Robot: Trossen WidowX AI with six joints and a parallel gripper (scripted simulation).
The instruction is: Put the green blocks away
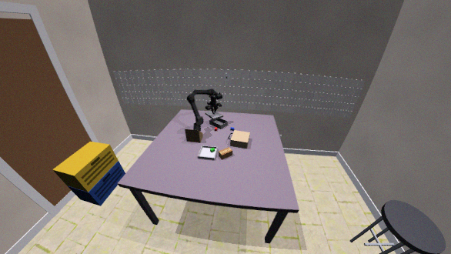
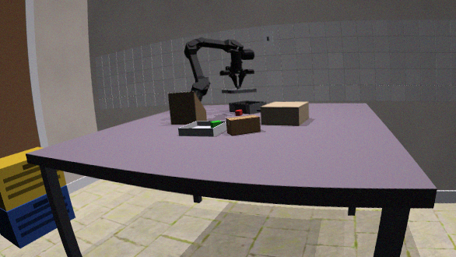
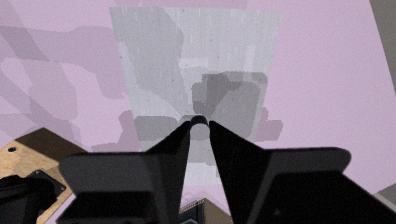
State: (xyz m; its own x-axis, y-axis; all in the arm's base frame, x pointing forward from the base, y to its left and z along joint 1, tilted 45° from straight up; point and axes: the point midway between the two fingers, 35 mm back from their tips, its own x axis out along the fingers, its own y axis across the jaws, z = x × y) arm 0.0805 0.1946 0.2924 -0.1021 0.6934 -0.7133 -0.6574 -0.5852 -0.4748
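My gripper is now 51 cm to the left of the small brown box, 26 cm short of it and 13 cm above it. The rest, counted from my hand: red block (15 cm below, 14 cm to the right, 6 cm ahead); then flat lid (4 cm below); then tray (53 cm to the right, 16 cm below, 11 cm ahead).
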